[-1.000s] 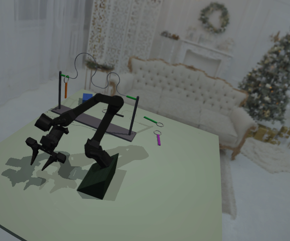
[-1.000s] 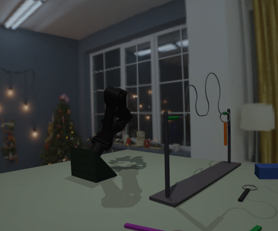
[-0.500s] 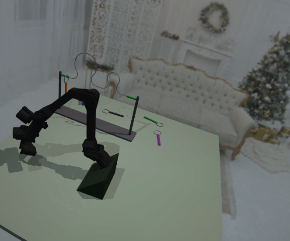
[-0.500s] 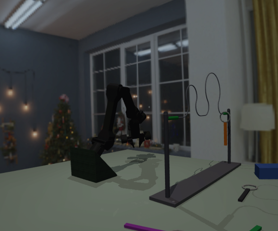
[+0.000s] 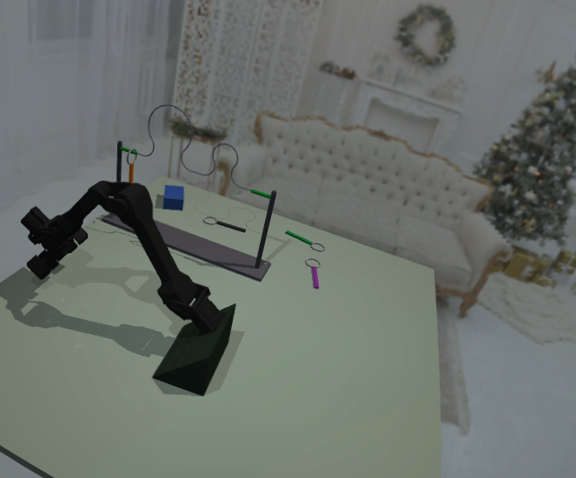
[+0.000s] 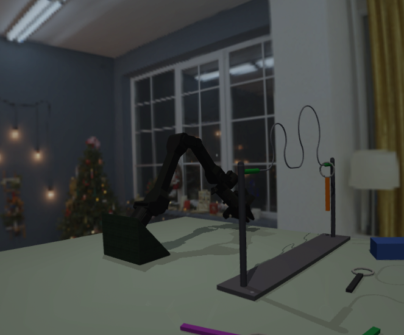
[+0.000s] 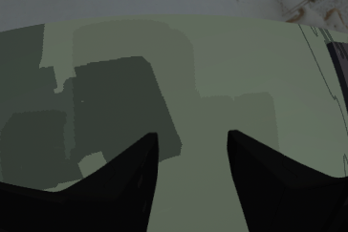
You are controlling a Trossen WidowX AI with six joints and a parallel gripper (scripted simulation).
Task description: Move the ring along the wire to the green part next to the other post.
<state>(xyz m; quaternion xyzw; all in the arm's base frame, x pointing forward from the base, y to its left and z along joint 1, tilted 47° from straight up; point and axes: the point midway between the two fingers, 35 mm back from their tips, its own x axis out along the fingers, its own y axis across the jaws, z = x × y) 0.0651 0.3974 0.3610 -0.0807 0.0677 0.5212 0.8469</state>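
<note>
Right now my gripper tip is 34 cm short of the wire rig, 26 cm to the left of it and 20 cm below it.
</note>
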